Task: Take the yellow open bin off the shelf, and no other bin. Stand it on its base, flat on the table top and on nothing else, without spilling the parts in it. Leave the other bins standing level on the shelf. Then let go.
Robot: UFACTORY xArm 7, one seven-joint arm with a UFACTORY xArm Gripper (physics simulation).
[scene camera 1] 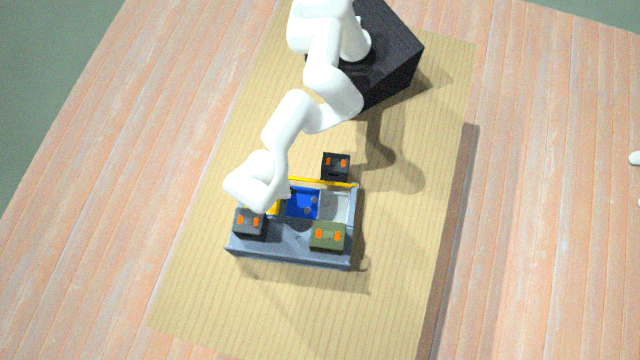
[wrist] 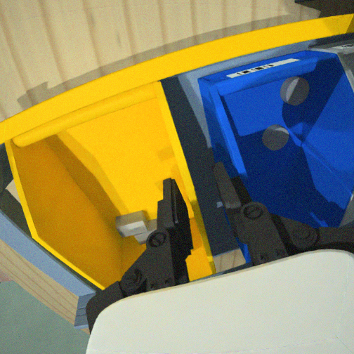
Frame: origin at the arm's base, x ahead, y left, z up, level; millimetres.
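Seen in the pictures: gripper, fingertip midpoint: (scene camera 1: pixel 280 198); arm's base, origin of the base link: (scene camera 1: pixel 353 45).
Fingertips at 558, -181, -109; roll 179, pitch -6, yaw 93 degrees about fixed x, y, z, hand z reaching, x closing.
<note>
Pixels of each thing's top centre, then the offset from my fingertips to it, as dx, dy, dz. "*": a spot on its surface instead.
- yellow open bin, middle of its top: (scene camera 1: pixel 262 198) +15, -56, +22
- shelf, surface spot: (scene camera 1: pixel 290 240) * +142, +57, +36
- blue bin, middle of its top: (scene camera 1: pixel 302 208) +31, +77, +14
- yellow rail, middle of its top: (scene camera 1: pixel 301 178) -77, +60, -2
- grey bin, middle of its top: (scene camera 1: pixel 332 212) +30, +177, +14
- dark grey case, middle of its top: (scene camera 1: pixel 247 220) +123, -61, +157
- green case, middle of its top: (scene camera 1: pixel 328 234) +128, +170, +132
- black case, middle of its top: (scene camera 1: pixel 335 162) -125, +167, +65
The yellow open bin (scene camera 1: pixel 273 207) (wrist: pixel 112 135) stands in the shelf (scene camera 1: pixel 290 240) (wrist: pixel 45 270) at its left end; the arm covers much of it in the scene view. Small grey parts (wrist: pixel 131 223) lie inside it. My gripper (wrist: pixel 197 186) is partly open with nothing held. In the wrist view one finger is over the yellow bin's inside and the other over the gap beside the blue bin (scene camera 1: pixel 295 207) (wrist: pixel 260 115), with the yellow bin's right side wall between them. Finger depth is unclear. The scene view hides the fingers behind the arm.
A yellow rail (scene camera 1: pixel 322 182) (wrist: pixel 175 57) runs along the shelf's edge. A grey bin (scene camera 1: pixel 341 205) stands right of the blue one. A dark grey case (scene camera 1: pixel 250 223) and a green case (scene camera 1: pixel 327 237) sit on the shelf unit. A black case (scene camera 1: pixel 335 167) stands beyond the rail.
</note>
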